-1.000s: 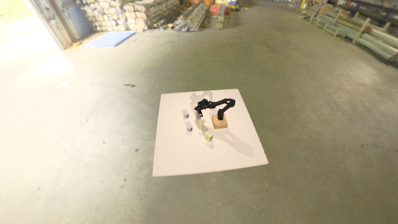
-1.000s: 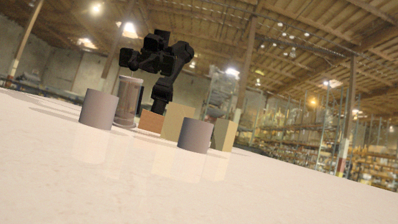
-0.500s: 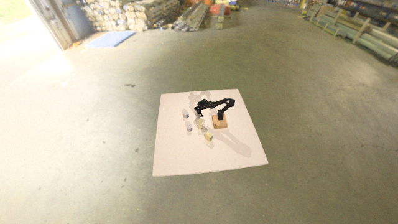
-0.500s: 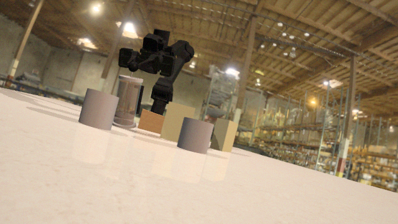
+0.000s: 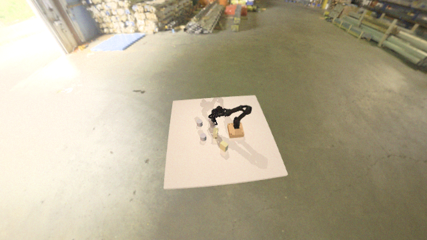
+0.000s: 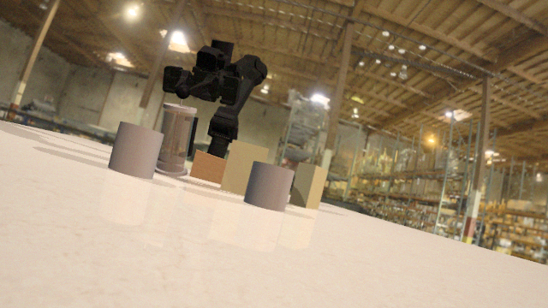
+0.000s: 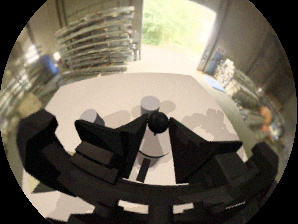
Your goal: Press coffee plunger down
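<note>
Right now the glass coffee press is 8 cm below my gripper tip, 4 cm behind it and 1 cm to the left of it.
</note>
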